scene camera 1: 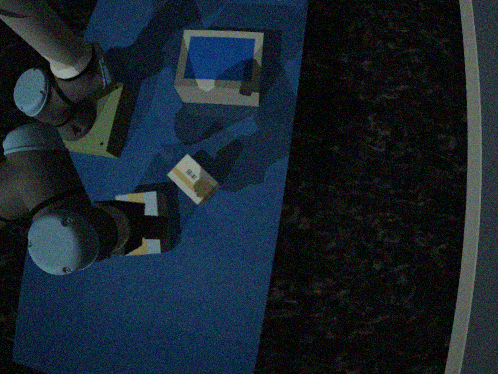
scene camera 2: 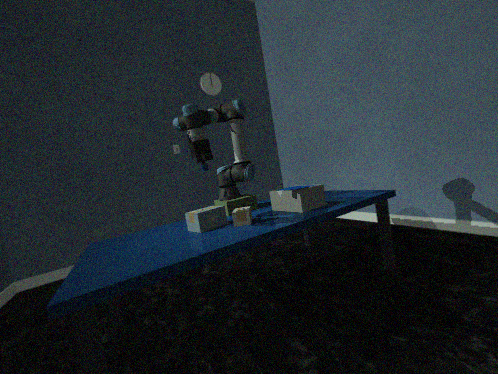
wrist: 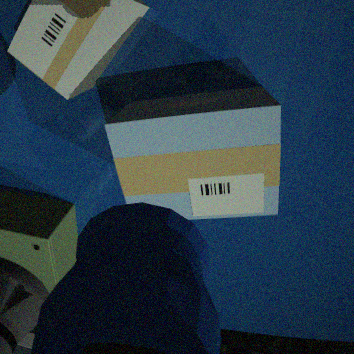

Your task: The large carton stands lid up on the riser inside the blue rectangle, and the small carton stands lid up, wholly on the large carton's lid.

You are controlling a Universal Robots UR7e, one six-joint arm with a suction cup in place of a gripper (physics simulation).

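Note:
The large carton (scene camera 1: 151, 202) (scene camera 2: 206, 219) (wrist: 200, 137) stands on the table, with its taped, labelled lid up. The small carton (scene camera 1: 186, 172) (scene camera 2: 242, 216) (wrist: 75, 47) stands lid up on the table beside it, apart and turned at an angle. The riser (scene camera 1: 220, 95) (scene camera 2: 312, 199) has a filled blue rectangle (scene camera 1: 220, 56) on its top, with no carton on it. My suction cup (scene camera 2: 204, 166) (wrist: 142, 220) is open and empty, well above the table. In scene camera 1, the tool covers part of the large carton and the cup is hidden.
The blue table (scene camera 1: 150, 310) (scene camera 2: 140, 255) carries everything. A green base block (scene camera 1: 111, 120) (scene camera 2: 243, 202) (wrist: 62, 250) under the arm stands near the large carton. The riser stands farther along the table, beyond the small carton. Arm shadows darken parts of the table.

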